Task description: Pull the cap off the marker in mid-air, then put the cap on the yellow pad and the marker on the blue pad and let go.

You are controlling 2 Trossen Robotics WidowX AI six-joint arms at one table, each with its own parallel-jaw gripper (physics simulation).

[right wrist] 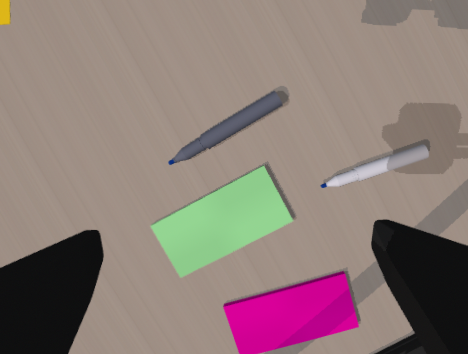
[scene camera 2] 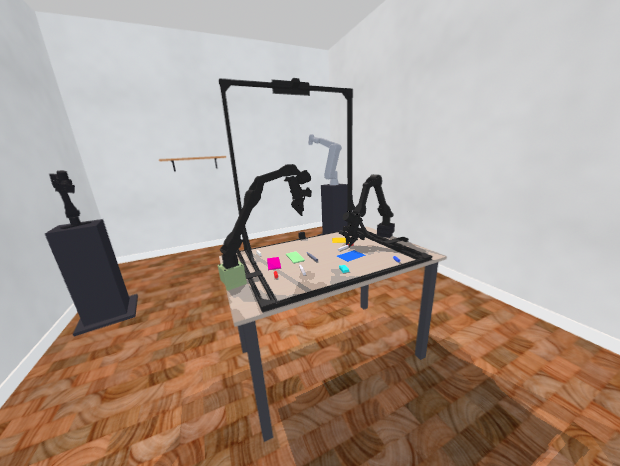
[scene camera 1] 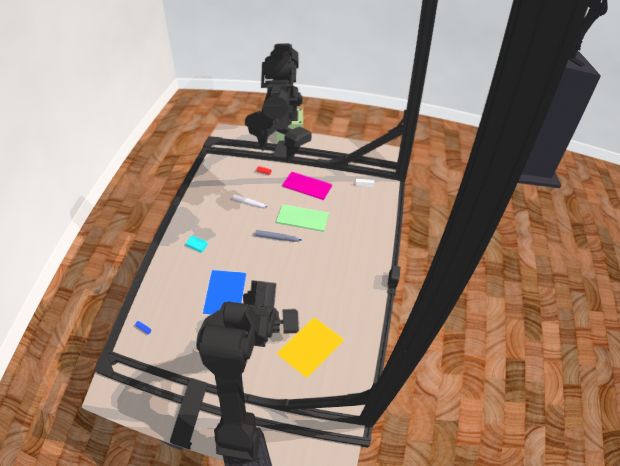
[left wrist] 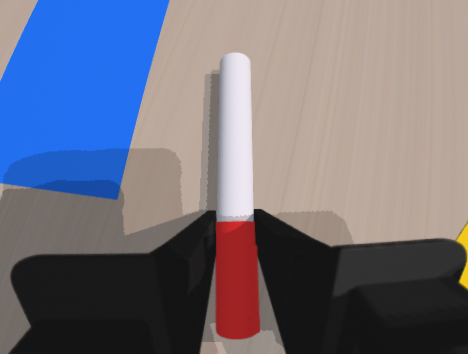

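Seen in the pictures: left gripper, fingertip midpoint: (scene camera 2: 347,246) (left wrist: 234,218); right gripper, fingertip midpoint: (right wrist: 238,239) (scene camera 2: 302,213) (scene camera 1: 275,156); left arm's base, origin of the base link: (scene camera 2: 386,224) (scene camera 1: 243,450); right arm's base, origin of the base link: (scene camera 2: 230,265) (scene camera 1: 289,116).
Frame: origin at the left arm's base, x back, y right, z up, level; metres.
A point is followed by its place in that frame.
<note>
The capped marker has a white barrel (left wrist: 235,140) @(x -0.404, y 0.128, z -0.070 m) (scene camera 2: 342,248) @(x -0.428, y 0.125, z -0.076 m) and a red cap (left wrist: 237,285) @(x -0.340, y 0.115, z -0.069 m). It lies at or very near the table top between the pads. My left gripper (left wrist: 234,218) @(x -0.369, y 0.120, z -0.084 m) (scene camera 2: 349,242) @(x -0.369, y 0.120, z -0.084 m) is shut on the red cap, with a finger on each side; the barrel points away from it. In scene camera 1 the arm hides the marker. The blue pad (scene camera 1: 224,286) @(x -0.501, y 0.036, z -0.087 m) (scene camera 2: 351,256) @(x -0.490, y 0.024, z -0.087 m) (left wrist: 85,90) @(x -0.466, y 0.043, z -0.087 m) lies left of the marker, and the yellow pad (scene camera 1: 310,346) @(x -0.262, y 0.226, z -0.087 m) (scene camera 2: 338,240) @(x -0.284, y 0.245, z -0.087 m) (left wrist: 465,260) right of it. My right gripper (right wrist: 238,239) @(x -0.675, y 0.241, z 0.202 m) (scene camera 2: 299,212) @(x -0.675, y 0.241, z 0.202 m) is open and empty, high above the far end.
A dark grey pen (scene camera 1: 275,236) @(x -0.630, y 0.216, z -0.073 m) (right wrist: 240,120) @(x -0.642, y 0.204, z -0.069 m), a white pen (scene camera 1: 249,201) @(x -0.792, y 0.163, z -0.073 m) (right wrist: 380,165) @(x -0.798, y 0.159, z -0.072 m), a green block (scene camera 1: 302,217) @(x -0.687, y 0.313, z -0.080 m) and a magenta block (scene camera 1: 307,185) @(x -0.819, y 0.364, z -0.080 m) lie toward the far end. A cyan block (scene camera 1: 196,244) @(x -0.661, y -0.028, z -0.073 m) and a small blue piece (scene camera 1: 143,327) @(x -0.404, y -0.221, z -0.068 m) lie at left. A black frame (scene camera 1: 145,250) @(x -0.673, y -0.193, z -0.067 m) borders the table.
</note>
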